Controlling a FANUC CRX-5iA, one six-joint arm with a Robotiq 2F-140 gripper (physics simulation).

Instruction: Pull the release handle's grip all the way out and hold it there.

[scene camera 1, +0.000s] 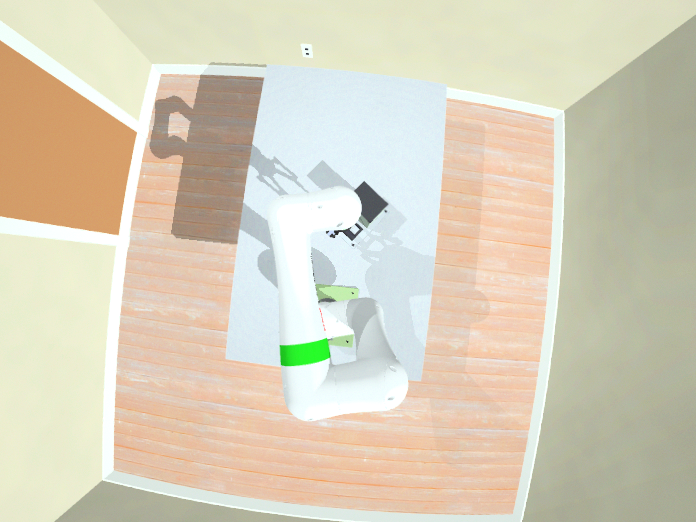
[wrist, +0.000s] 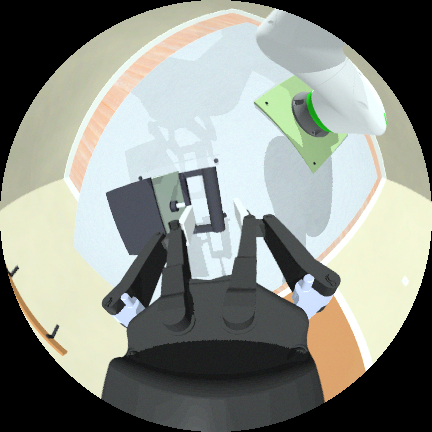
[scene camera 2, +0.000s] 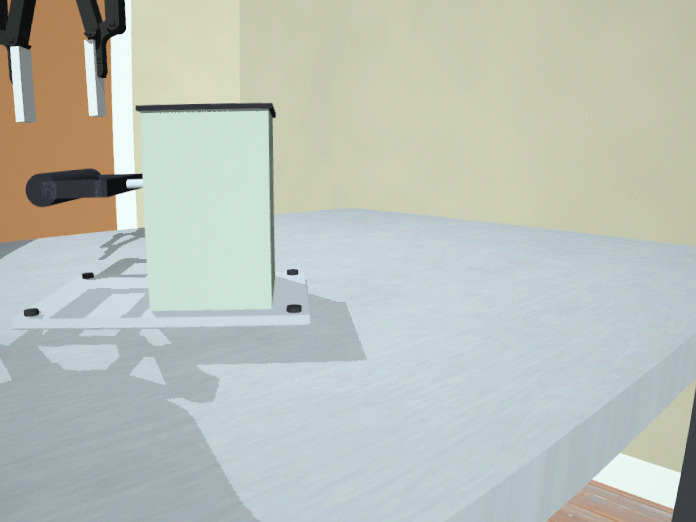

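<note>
The release handle is a black rectangular frame whose outer bar is the round grip [scene camera 2: 42, 189] [wrist: 215, 197]. A short white shaft [scene camera 2: 134, 183] [wrist: 180, 205] joins it to the side of a pale green box [scene camera 2: 208, 207] with a black top [scene camera 1: 372, 202] [wrist: 135, 215]. A gap shows between the frame and the box. My gripper [scene camera 2: 60, 117] [wrist: 213, 210] is partly open and empty, pointing down. Its pale fingertips hang above the grip's height, apart from it. In the wrist view they appear on either side of the grip bar. In scene camera 1 the arm hides much of the gripper.
The box stands on a thin pale base plate [scene camera 2: 168, 320] with dark bolts at its corners, on the grey table [scene camera 1: 348, 123] [scene camera 2: 449, 309]. The white arm [scene camera 1: 297, 280] reaches over the table from its green mounting plate [scene camera 1: 340, 292] [wrist: 280, 100].
</note>
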